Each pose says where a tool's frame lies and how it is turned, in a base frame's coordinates. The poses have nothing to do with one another.
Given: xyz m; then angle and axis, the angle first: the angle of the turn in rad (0 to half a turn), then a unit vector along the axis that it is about.
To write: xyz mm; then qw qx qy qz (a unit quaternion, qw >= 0). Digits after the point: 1 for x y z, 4 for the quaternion.
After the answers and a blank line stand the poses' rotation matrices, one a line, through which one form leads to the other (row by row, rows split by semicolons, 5 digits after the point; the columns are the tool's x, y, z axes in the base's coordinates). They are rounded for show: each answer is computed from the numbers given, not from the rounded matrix.
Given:
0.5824 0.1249 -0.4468 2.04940 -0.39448 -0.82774 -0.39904
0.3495 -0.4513 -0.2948 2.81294 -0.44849 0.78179 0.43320
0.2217 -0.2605 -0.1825 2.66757 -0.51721 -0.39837 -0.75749
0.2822 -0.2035 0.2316 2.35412 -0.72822 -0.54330 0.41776
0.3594 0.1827 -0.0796 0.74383 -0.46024 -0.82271 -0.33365
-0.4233 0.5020 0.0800 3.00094 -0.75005 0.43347 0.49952
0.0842 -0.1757 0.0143 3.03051 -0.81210 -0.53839 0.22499
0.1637 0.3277 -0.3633 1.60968 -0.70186 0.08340 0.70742
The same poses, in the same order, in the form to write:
582.4 124.9 -446.8 0.5194 -0.3371 -0.7074 -0.3410
349.5 -451.3 -294.8 0.1636 -0.4424 0.7713 0.4274
221.7 -260.5 -182.5 0.2348 -0.5028 -0.3872 -0.7363
282.2 -203.5 231.6 0.3836 -0.6725 -0.5017 0.3858
359.4 182.7 -79.6 0.9316 -0.1673 -0.2990 -0.1212
-423.3 502.0 80.0 0.0703 -0.7482 0.4324 0.4983
84.2 -175.7 14.3 0.0555 -0.8109 -0.5376 0.2246
163.7 327.7 -363.3 0.6932 -0.5058 0.0601 0.5099

-0.23326 0.83111 -0.50483; 0.12270 0.54015 0.83257; 0.96464 0.13226 -0.22797
-0.55496 -0.82231 -0.12584; -0.54266 0.24320 0.80397; -0.63051 0.51446 -0.58120
-0.38422 0.73514 0.55852; 0.04359 -0.58984 0.80634; 0.92221 0.33416 0.19458
0.19887 0.37881 -0.90386; 0.97083 -0.20218 0.12887; -0.13392 -0.90312 -0.40797
0.79183 0.32593 -0.51651; -0.12591 0.91465 0.38413; 0.59763 -0.23913 0.76528
0.12948 -0.71707 -0.68487; -0.57702 -0.61618 0.53607; -0.80640 0.32577 -0.49354
0.32112 0.84683 -0.42399; 0.89671 -0.41589 -0.15150; -0.30462 -0.33155 -0.89291
0.47288 -0.76769 -0.43247; 0.64607 -0.03165 0.76262; -0.59914 -0.64004 0.48102

